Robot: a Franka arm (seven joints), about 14 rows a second.
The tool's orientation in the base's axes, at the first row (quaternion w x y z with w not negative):
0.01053 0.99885 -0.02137 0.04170
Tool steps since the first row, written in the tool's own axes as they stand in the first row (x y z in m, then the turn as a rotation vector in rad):
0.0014 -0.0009 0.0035 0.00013 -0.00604 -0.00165
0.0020 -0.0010 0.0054 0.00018 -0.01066 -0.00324
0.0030 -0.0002 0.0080 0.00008 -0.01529 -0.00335
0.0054 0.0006 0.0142 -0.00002 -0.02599 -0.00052
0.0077 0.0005 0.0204 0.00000 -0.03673 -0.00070
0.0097 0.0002 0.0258 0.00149 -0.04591 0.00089
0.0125 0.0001 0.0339 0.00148 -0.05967 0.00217
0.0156 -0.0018 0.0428 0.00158 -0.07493 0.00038
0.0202 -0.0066 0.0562 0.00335 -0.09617 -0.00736
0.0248 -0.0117 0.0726 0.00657 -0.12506 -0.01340
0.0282 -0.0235 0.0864 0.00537 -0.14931 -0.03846
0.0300 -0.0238 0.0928 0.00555 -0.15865 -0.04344
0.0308 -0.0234 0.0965 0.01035 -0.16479 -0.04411
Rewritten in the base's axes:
0.0017 0.0008 -0.0034 0.00026 0.00607 0.00154
0.0025 0.0008 -0.0052 0.00038 0.01071 0.00304
0.0037 -0.0001 -0.0077 0.00047 0.01535 0.00305
0.0065 -0.0011 -0.0137 0.00107 0.02597 0.00002
0.0093 -0.0013 -0.0197 0.00154 0.03670 -0.00001
0.0118 -0.0012 -0.0249 0.00356 0.04578 -0.00165
0.0152 -0.0014 -0.0327 0.00425 0.05949 -0.00319
0.0192 0.0002 -0.0414 0.00487 0.07477 -0.00169
0.0251 0.0045 -0.0544 0.00692 0.09609 0.00576
0.0312 0.0090 -0.0705 0.01088 0.12495 0.01149
0.0363 0.0203 -0.0842 0.00867 0.14979 0.03589
0.0386 0.0204 -0.0904 0.00884 0.15923 0.04069
0.0397 0.0199 -0.0940 0.01383 0.16518 0.04164

